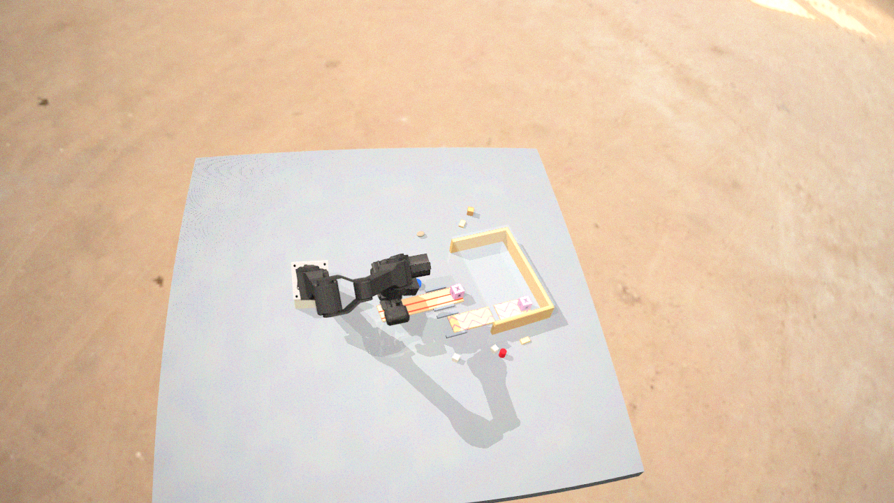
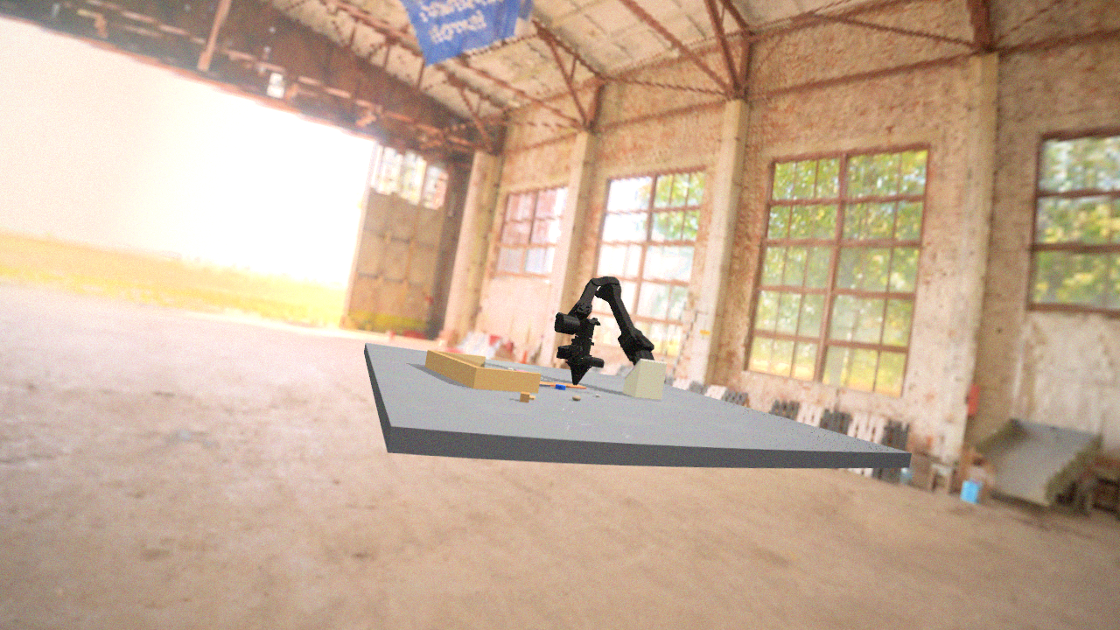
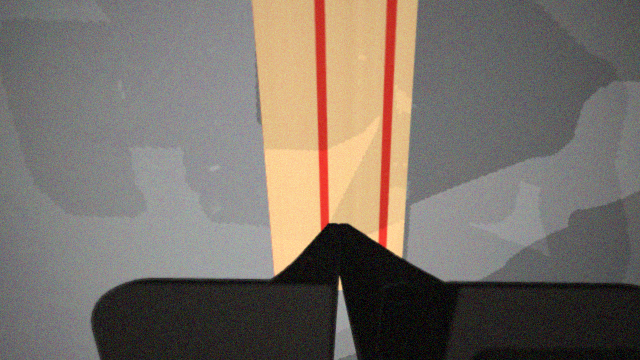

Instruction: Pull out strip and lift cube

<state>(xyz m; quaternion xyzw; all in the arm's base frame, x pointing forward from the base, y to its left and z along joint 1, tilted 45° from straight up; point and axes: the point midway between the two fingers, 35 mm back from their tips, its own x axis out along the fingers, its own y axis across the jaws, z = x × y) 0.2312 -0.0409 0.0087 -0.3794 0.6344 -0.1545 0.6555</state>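
My gripper tip is now 100 mm to the right of the blue disc and 80 mm short of it. The rest, counted from my gripper tip: red cylinder: 310 mm ahead, 130 mm to the right, 10 mm above; then orange cube: 400 mm to the left, 260 mm ahead; then zigzag strip: 230 mm ahead, 20 mm to the right.
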